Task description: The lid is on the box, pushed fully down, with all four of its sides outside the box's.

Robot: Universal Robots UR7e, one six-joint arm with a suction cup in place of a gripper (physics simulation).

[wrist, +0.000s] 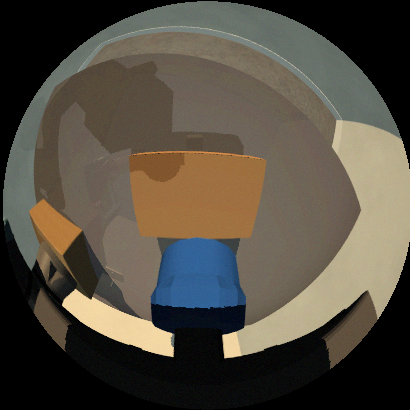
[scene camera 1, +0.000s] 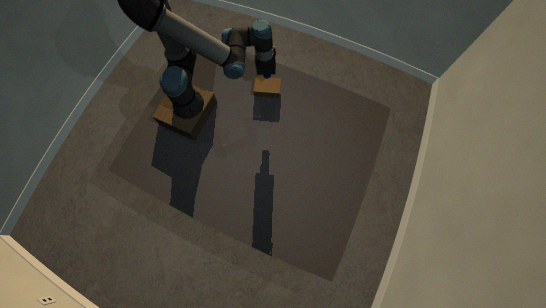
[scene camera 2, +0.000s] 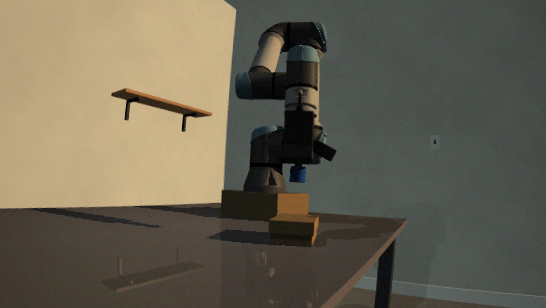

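The orange-brown lid sits level on the box. In scene camera 2 the lid is a wider band, and a lower strip of the box shows under it, set slightly in. The box's sides are hidden under the lid in the wrist view. Whether the lid is fully down on every side cannot be told. My gripper, a blue suction cup, hangs above the lid with a clear gap in scene camera 2. It is open and holds nothing.
The arm's base stands on a wooden block, behind the box in scene camera 2 and left of it in scene camera 1. The table has an edge right of the box in scene camera 2. A shelf hangs on the wall.
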